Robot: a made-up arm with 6 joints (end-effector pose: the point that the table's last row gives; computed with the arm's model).
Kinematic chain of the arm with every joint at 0, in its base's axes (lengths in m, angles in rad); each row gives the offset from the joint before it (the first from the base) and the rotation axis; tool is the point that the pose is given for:
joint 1: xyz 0 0 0.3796 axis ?
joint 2: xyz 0 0 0 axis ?
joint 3: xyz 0 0 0.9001 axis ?
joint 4: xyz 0 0 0 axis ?
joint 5: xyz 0.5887 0 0 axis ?
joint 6: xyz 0 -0.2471 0 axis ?
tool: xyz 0 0 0
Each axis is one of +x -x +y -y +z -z.
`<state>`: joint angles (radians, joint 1 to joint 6).
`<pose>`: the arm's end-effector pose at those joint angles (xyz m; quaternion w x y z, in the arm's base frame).
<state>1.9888 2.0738 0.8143 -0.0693 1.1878 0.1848</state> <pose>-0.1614 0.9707 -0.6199 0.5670 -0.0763 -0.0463 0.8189</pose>
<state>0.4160 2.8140 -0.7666 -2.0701 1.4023 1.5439</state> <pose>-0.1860 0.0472 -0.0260 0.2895 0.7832 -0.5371 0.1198</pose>
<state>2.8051 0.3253 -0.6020 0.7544 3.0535 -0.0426</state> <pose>-0.6733 0.4263 0.8631 0.2735 -0.8205 -0.0226 -0.5016</pose>
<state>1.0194 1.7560 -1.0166 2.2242 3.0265 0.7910</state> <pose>0.0850 0.4249 -0.1815 0.5603 0.6191 0.1919 0.5157</pose>
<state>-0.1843 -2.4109 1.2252 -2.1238 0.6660 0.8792</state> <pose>-1.1743 0.3509 -0.3850 0.1525 -0.1126 0.7526 -0.6306</pose>
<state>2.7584 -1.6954 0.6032 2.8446 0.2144 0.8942</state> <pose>1.1533 -0.7197 0.6592 0.7824 -0.3273 -0.4149 -0.3295</pose>
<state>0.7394 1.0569 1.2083 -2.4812 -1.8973 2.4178</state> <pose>0.8945 1.0799 0.7610 0.3101 0.2219 -0.6303 0.6762</pose>
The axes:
joint 1: +z
joint 2: +y
joint 3: -y
joint 4: -x
joint 5: -y
joint 6: -x

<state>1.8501 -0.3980 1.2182 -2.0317 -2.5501 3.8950</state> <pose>-0.0631 -0.1788 1.8075 0.2958 -0.4488 0.6941 0.4789</pose>
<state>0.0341 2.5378 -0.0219 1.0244 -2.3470 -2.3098</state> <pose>0.1396 -0.1237 -0.8613 0.1820 -0.8172 0.2574 -0.4824</pose>
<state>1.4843 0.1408 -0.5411 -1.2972 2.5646 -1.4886</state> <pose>0.1040 0.4260 0.7150 0.2751 0.8135 -0.4514 0.2424</pose>
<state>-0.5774 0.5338 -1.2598 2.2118 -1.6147 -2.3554</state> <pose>0.5172 -0.1606 0.5366 0.6583 -0.3102 0.3466 -0.5918</pose>
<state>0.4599 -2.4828 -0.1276 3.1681 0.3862 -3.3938</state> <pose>-0.9719 -0.2057 0.0892 0.5138 0.2539 -0.7909 0.2146</pose>
